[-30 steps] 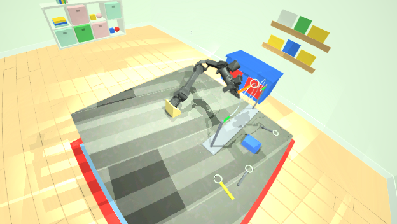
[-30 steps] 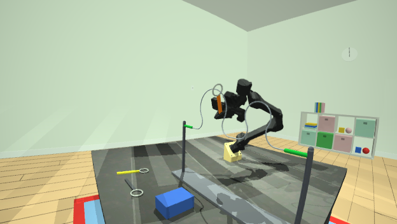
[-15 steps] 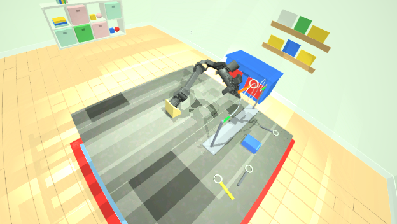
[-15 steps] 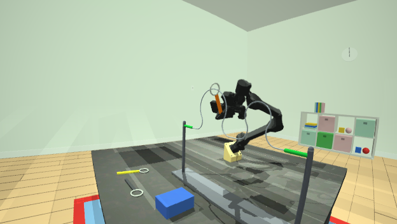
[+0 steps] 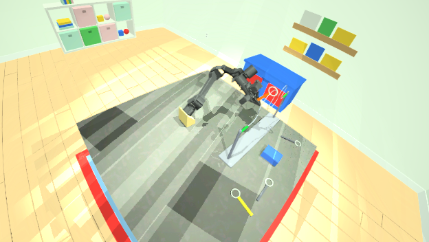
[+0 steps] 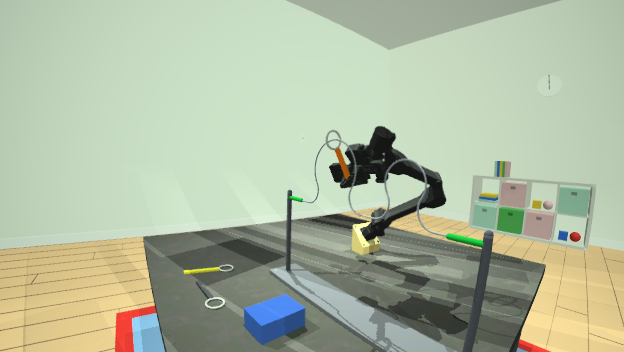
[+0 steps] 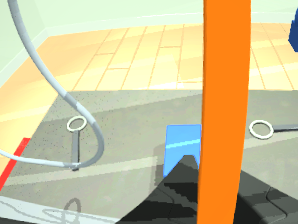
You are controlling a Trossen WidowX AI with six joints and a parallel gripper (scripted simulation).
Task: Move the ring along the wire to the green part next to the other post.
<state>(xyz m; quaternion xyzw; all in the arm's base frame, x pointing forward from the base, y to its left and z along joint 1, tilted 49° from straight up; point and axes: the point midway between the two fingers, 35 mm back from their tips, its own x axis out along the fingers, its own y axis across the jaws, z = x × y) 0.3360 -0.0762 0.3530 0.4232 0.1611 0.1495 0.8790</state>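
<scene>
The clamp rig lies 3 cm ahead of my gripper tip, 9 cm to the left of it and 10 cm below it. Also, from my gripper tip: orange-handled ring: 1 cm ahead, 1 cm to the right, 9 cm above; then yellow-handled ring: 25 cm ahead, 35 cm to the right, 32 cm below.
</scene>
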